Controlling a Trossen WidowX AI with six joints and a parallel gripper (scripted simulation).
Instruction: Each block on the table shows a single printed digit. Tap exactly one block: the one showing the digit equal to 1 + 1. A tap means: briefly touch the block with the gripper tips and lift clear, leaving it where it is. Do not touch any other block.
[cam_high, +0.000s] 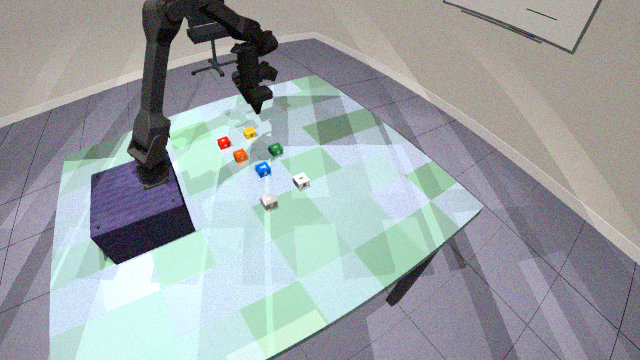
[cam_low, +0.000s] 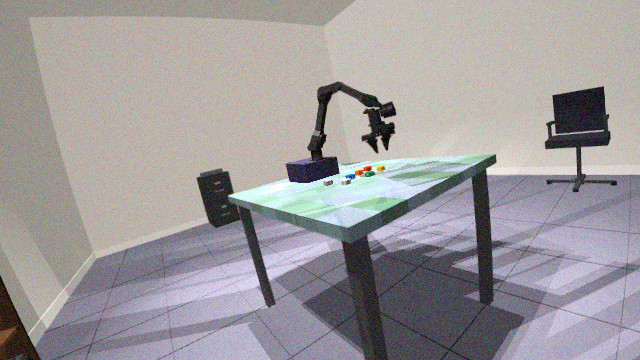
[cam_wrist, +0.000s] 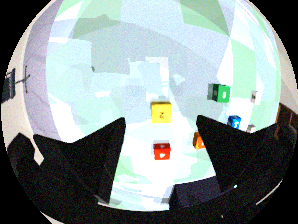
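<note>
Now: the yellow block 20 mm behind my gripper tip, 10 mm to the right of it and 80 mm below it. From my gripper tip the other things lie so: red block (110 mm behind, 10 mm to the right, 80 mm below); then orange block (90 mm behind, 90 mm to the right, 80 mm below); then green block (10 mm ahead, 120 mm to the right, 80 mm below).
</note>
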